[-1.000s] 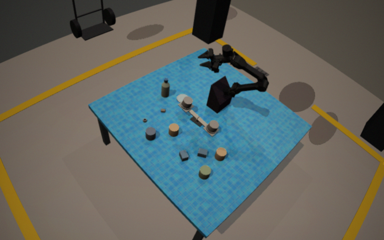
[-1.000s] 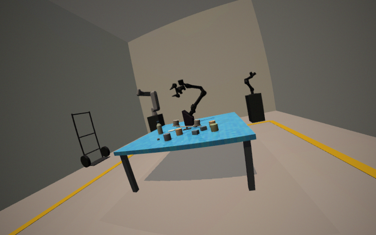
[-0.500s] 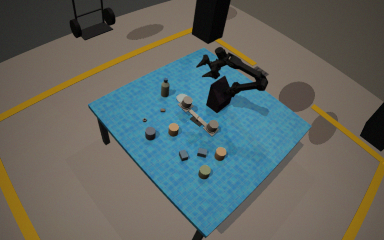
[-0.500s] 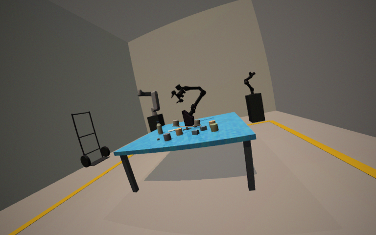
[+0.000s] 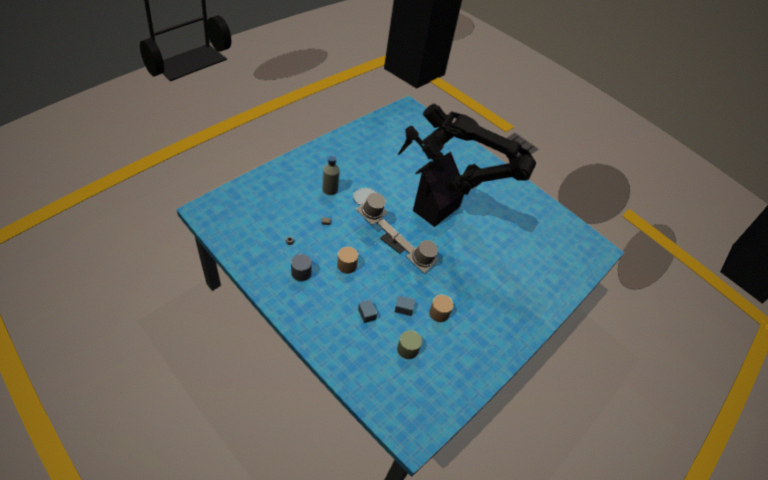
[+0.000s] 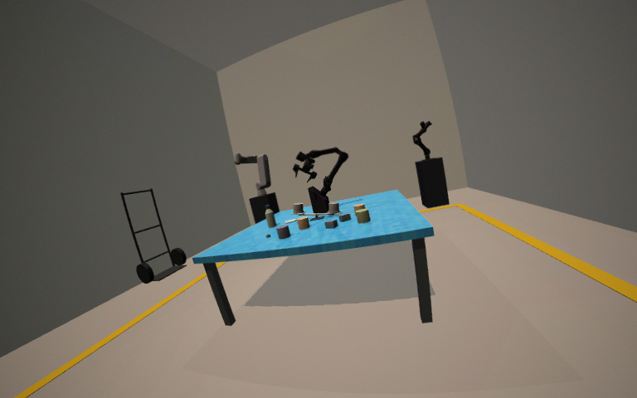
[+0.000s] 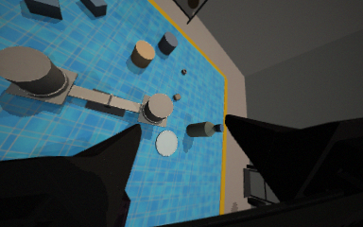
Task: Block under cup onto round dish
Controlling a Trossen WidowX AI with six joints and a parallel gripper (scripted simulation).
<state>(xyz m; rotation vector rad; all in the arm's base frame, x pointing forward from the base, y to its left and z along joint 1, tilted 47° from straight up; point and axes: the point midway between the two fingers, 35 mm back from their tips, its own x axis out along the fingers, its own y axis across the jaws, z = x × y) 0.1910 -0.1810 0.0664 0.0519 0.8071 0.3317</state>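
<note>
The grey cup is 7 cm ahead of my gripper tip, 23 cm to the left of it and 24 cm below it. The rest, counted from my gripper tip: small pale green block (7 cm ahead, 20 cm to the left, 26 cm below); pale round dish (16 cm to the right, 29 cm below); small balance (8 cm ahead, 7 cm to the left, 27 cm below).
</note>
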